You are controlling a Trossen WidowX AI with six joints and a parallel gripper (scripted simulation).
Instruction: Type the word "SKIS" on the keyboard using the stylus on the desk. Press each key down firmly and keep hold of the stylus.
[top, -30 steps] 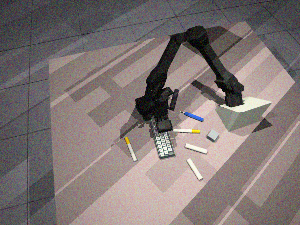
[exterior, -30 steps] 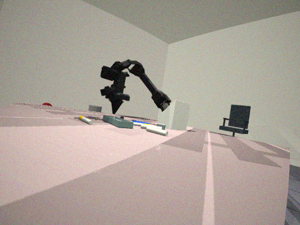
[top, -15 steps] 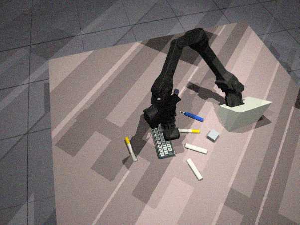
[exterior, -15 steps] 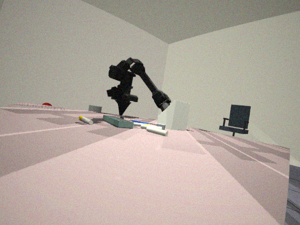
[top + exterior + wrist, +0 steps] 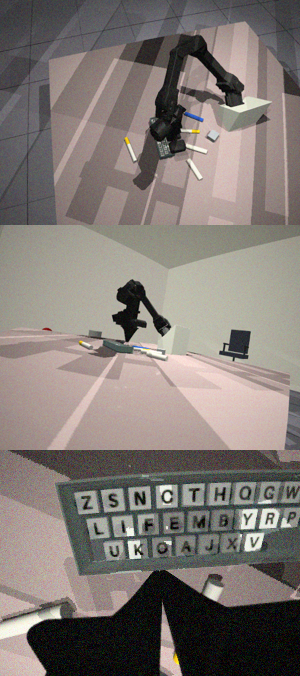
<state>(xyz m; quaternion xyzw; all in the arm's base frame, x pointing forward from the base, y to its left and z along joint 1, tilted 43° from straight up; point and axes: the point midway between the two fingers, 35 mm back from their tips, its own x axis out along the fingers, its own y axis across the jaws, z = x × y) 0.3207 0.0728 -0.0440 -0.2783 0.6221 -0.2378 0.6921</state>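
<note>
The blue stylus is 13 cm to the right of my gripper tip, 12 cm behind it and 3 cm below it. Also, from my gripper tip: grey stylus tip: 15 cm to the right, 10 cm behind, 3 cm below; grey block: 20 cm behind, 3 cm below, 1 cm to the left.
</note>
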